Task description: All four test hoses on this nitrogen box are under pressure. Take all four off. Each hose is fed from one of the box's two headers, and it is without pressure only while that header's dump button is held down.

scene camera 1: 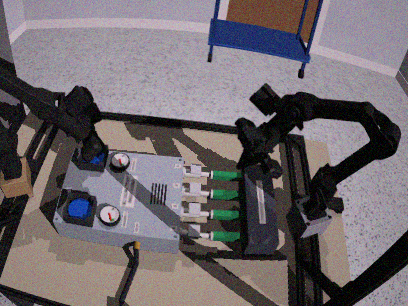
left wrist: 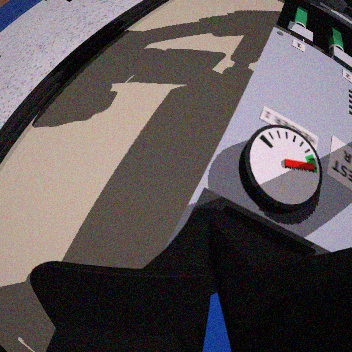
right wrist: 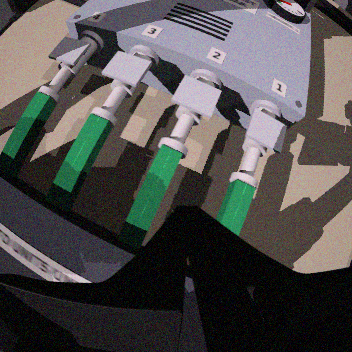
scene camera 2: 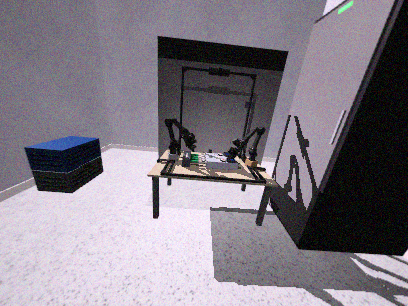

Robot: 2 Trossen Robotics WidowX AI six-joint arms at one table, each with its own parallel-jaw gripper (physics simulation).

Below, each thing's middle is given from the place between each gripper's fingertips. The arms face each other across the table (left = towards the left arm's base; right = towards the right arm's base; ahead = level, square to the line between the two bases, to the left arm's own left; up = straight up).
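Position of my right hand: 80 mm to the left of the dark manifold block (right wrist: 51, 244), 50 mm past it and 110 mm above it.
The dark manifold block is 46 cm to the right of my left hand, 11 cm behind it and 7 cm below it.
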